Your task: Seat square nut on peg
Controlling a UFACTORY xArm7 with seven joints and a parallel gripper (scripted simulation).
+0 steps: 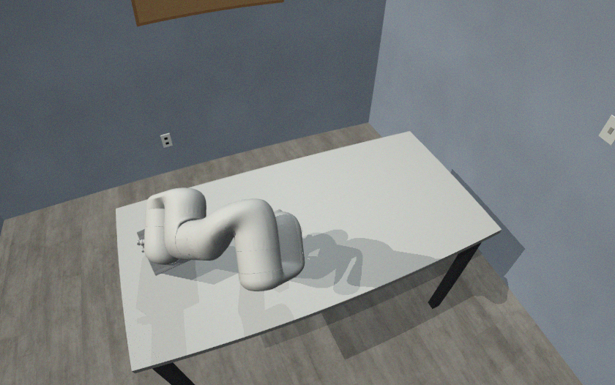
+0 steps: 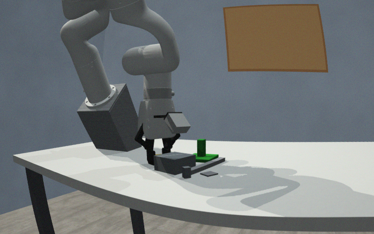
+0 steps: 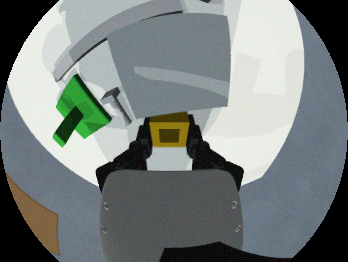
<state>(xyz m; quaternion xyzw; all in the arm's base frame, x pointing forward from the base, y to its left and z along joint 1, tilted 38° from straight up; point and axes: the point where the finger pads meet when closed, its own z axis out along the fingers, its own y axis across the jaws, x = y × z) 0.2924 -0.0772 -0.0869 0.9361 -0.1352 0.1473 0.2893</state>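
Right now my hand is 7 cm short of the grey block and 3 cm to the left of it. Round my hand: small cube (13 cm ahead, 8 cm to the right, 1 cm below); flat tile (17 cm ahead, 3 cm to the right, 2 cm below); long bar (13 cm ahead, 3 cm to the left, 2 cm below).
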